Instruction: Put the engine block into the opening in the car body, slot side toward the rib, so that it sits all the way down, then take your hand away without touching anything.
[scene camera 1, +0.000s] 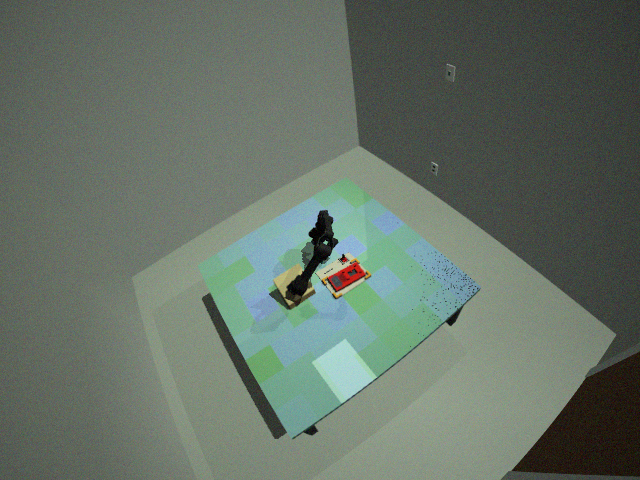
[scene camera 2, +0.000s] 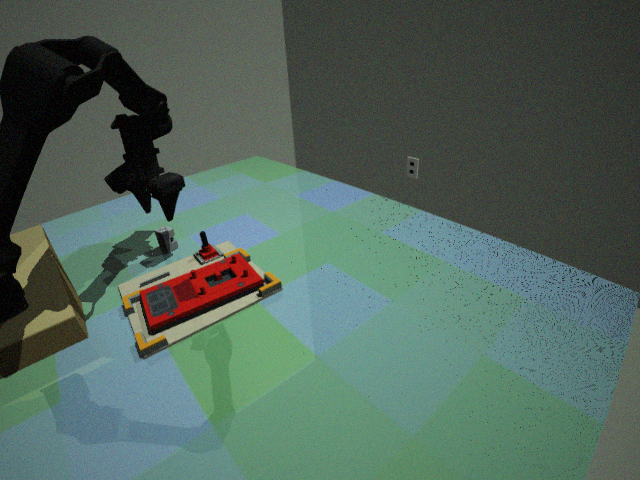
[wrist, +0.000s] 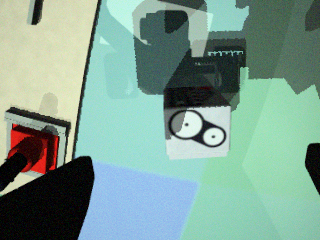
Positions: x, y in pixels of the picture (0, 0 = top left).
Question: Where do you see my gripper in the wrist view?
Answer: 202, 161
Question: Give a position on an engine block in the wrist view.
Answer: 198, 120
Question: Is my gripper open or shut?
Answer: Open.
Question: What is my gripper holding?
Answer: Nothing.
